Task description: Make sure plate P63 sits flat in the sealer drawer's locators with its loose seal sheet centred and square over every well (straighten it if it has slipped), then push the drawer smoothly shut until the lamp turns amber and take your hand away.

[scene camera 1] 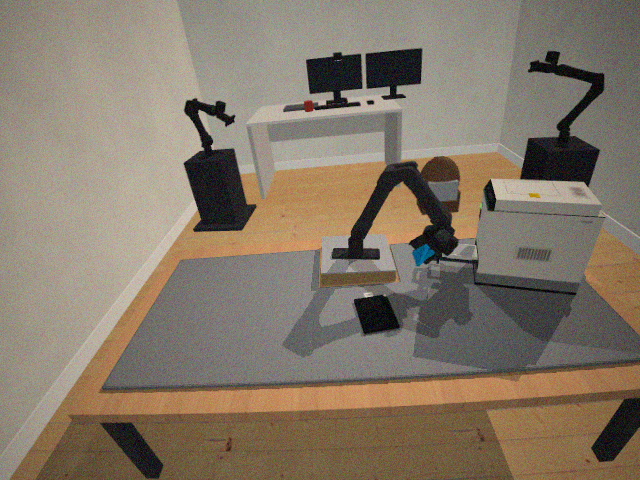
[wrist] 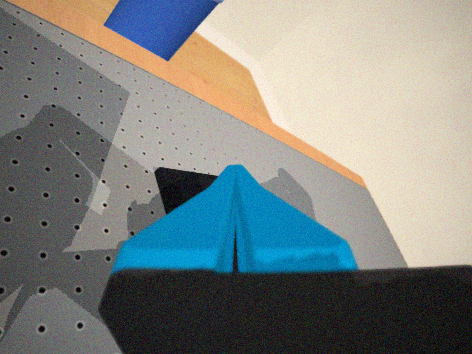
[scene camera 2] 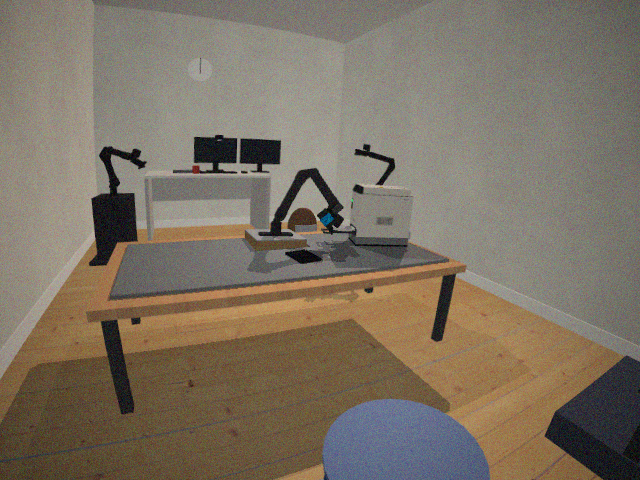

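Where they show: gripper, fingertip midpoint: [scene camera 1: 418,265] [wrist: 235,177] [scene camera 2: 326,223]; arm's base at its link origin: [scene camera 1: 355,254] [scene camera 2: 275,234].
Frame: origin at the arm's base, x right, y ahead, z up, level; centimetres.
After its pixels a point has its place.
Note:
The white sealer [scene camera 1: 537,235] @[x -61.3, y 18.4, z 19.1 cm] [scene camera 2: 382,214] @[x -59.9, y 18.1, z 15.6 cm] stands at the right end of the mat. Its small lamp [scene camera 1: 481,206] @[x -47.9, y 0.5, z 21.2 cm] [scene camera 2: 352,199] @[x -47.9, y 0.3, z 21.6 cm] is green. The drawer [scene camera 1: 457,259] @[x -39.9, y 9.5, z 3.9 cm] [scene camera 2: 338,230] @[x -36.3, y 8.7, z 4.0 cm] sticks out of its left side, partly covered by the wrist. A pale surface shows at the drawer in scene camera 1, but plate P63 and the seal sheet are too small and hidden to make out, so their seating cannot be told. My gripper [scene camera 1: 422,255] @[x -22.2, y 24.4, z 11.9 cm] [scene camera 2: 326,219] @[x -22.2, y 24.4, z 11.9 cm] [wrist: 235,177] @[x -22.2, y 24.4, z 11.9 cm] is shut with its blue fingertips together and empty. It hangs above and around the drawer's outer end; contact cannot be told.
A black flat pad [scene camera 1: 376,313] @[x -8.0, y 32.1, z -2.9 cm] [scene camera 2: 303,256] @[x -7.2, y 33.5, z -2.9 cm] [wrist: 182,189] @[x -12.6, y 35.7, z -2.9 cm] lies on the grey mat [scene camera 1: 217,330] @[x 47.9, y 40.6, z -4.1 cm] [scene camera 2: 196,268] @[x 45.4, y 40.1, z -4.1 cm] in front of the arm's base block [scene camera 1: 356,279] @[x -0.5, y 12.8, z -3.3 cm]. A blue stool [scene camera 2: 405,439] [wrist: 160,25] stands beyond the table's front edge.

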